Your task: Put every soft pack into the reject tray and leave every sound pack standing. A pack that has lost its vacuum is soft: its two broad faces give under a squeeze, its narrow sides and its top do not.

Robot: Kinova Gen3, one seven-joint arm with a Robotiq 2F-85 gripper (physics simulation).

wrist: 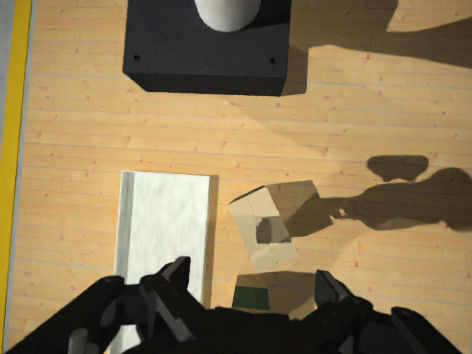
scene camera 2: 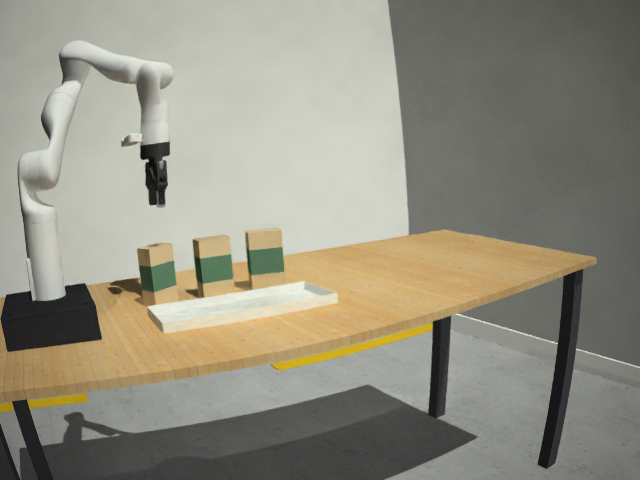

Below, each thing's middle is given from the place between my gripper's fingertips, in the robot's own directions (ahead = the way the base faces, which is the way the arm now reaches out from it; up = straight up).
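I see the white reject tray (scene camera 2: 241, 306). The white reject tray is 150 mm ahead of my hand, 130 mm to the right of my hand and 220 mm below my hand.
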